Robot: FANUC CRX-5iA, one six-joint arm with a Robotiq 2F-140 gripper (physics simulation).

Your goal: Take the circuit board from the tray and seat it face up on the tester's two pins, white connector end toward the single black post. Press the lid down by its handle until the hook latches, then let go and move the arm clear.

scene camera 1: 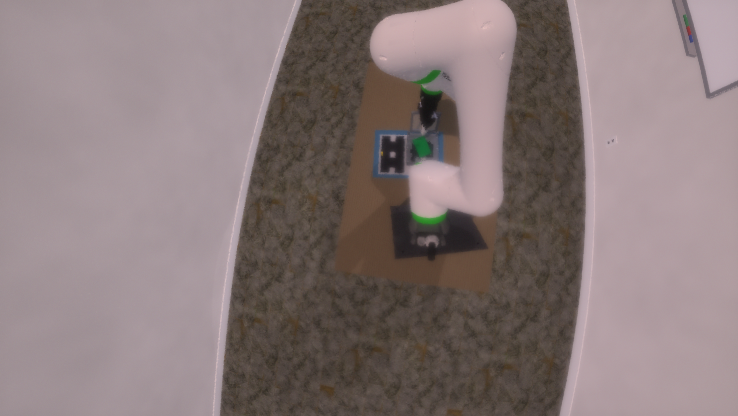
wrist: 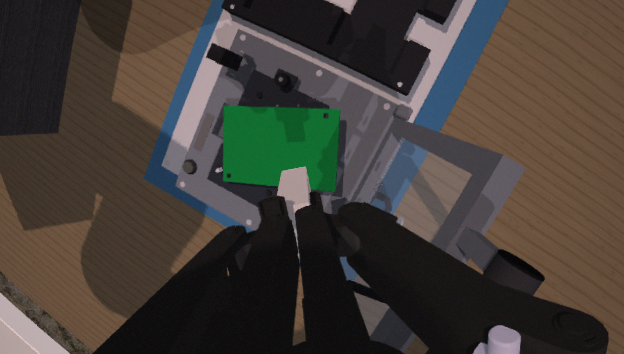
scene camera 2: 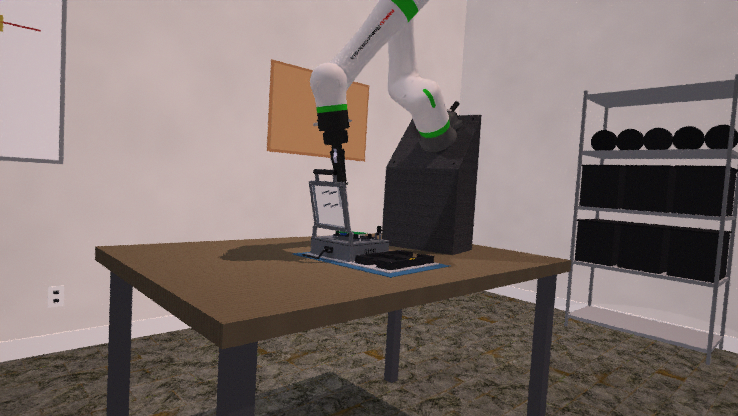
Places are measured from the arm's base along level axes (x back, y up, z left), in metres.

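Pixels of known places: gripper, fingertip midpoint: (scene camera 1: 423, 132) (wrist: 298, 188); arm's base, link origin: (scene camera 1: 428, 226) (scene camera 2: 438, 139).
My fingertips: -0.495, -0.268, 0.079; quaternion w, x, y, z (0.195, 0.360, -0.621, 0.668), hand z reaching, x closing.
Ahead of a thing's pixels: the offset from my fingertips to its top centre, as dx, dy, dz. "spot": to the spot under its first point. Level surfaces: height alone.
The green circuit board {+0.042, -0.082, -0.006} (scene camera 1: 422, 147) (wrist: 270, 145) lies askew on the tester (scene camera 2: 330, 249) (wrist: 215, 201), turned against its black bed. Its white connector (wrist: 295, 184) is at the edge nearest the fingers in the wrist view. A black upright piece {spot: +0.073, -0.085, +0.045} (wrist: 282, 80) stands beyond the opposite edge. Whether the board sits on the pins is hidden. The lid (scene camera 2: 329, 206) (wrist: 487, 165) stands open, with its black handle {-0.085, +0.110, +0.010} (scene camera 2: 324, 171) (wrist: 515, 270) on top. My gripper (scene camera 1: 424, 126) (scene camera 2: 341, 180) (wrist: 298, 188) is shut and empty, well above the board and beside the lid's top edge.
A black tray {spot: +0.098, -0.140, +0.103} (scene camera 1: 400, 155) (scene camera 2: 397, 259) (wrist: 370, 55) lies beside the tester on a blue-edged mat {dy -0.165} (scene camera 1: 376, 155) (wrist: 452, 92). A black hook-like piece {spot: +0.120, -0.064, +0.034} (wrist: 225, 56) stands at the tester's edge. The dark robot pedestal (scene camera 2: 421, 206) stands behind on the wooden table {dy -0.167} (scene camera 2: 206, 289).
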